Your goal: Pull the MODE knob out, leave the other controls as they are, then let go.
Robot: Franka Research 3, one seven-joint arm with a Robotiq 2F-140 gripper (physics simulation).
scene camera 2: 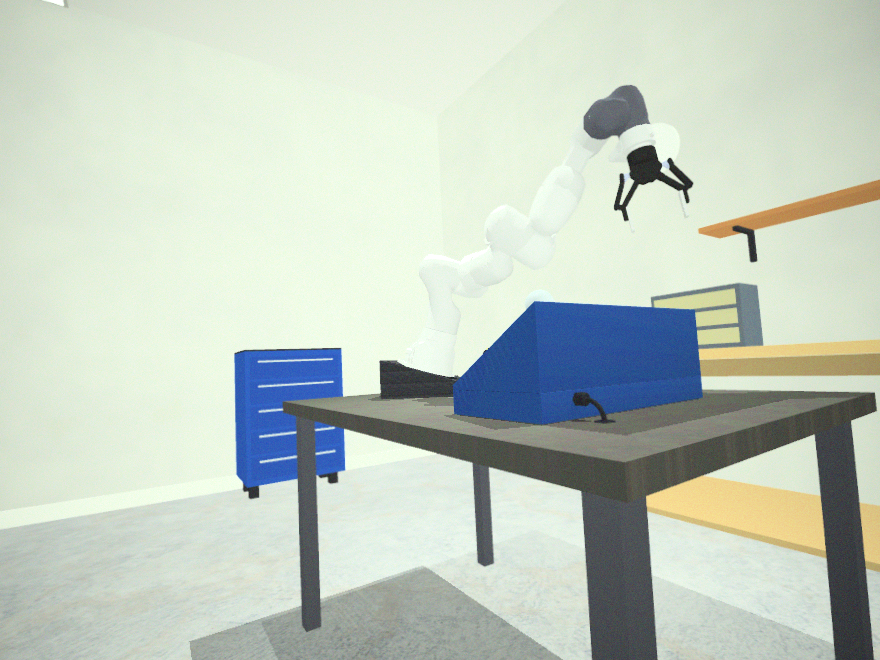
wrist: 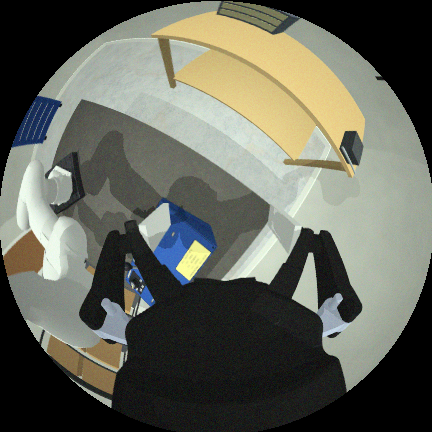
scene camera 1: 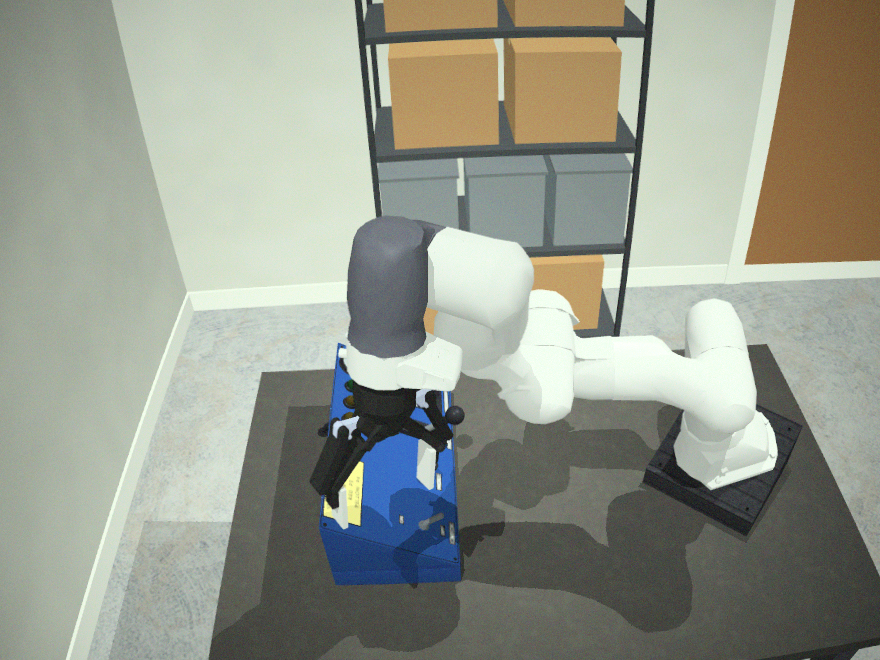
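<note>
The blue control console (scene camera 1: 398,564) (scene camera 2: 611,355) (wrist: 172,255) stands on the dark table. In scene camera 1, a yellow label (scene camera 1: 353,497) (wrist: 194,260), a grey lever (scene camera 1: 430,521), a black ball-ended lever (scene camera 1: 454,414), a green button (scene camera 1: 349,385) and an amber button (scene camera 1: 349,402) show on its sloped face. I cannot tell which control is the MODE knob; no lettering for it is readable, and the arm hides part of the panel. My gripper (scene camera 1: 383,485) (scene camera 2: 658,217) (wrist: 219,213) is open and empty, high above the console, touching nothing.
The arm's black base (scene camera 1: 764,465) is bolted to the table (scene camera 1: 803,568) (scene camera 2: 554,454) at the right in scene camera 1. A shelf rack (scene camera 1: 641,85) with boxes stands behind. A blue drawer cabinet (scene camera 2: 290,419) and a wooden bench (wrist: 320,90) stand away from the table.
</note>
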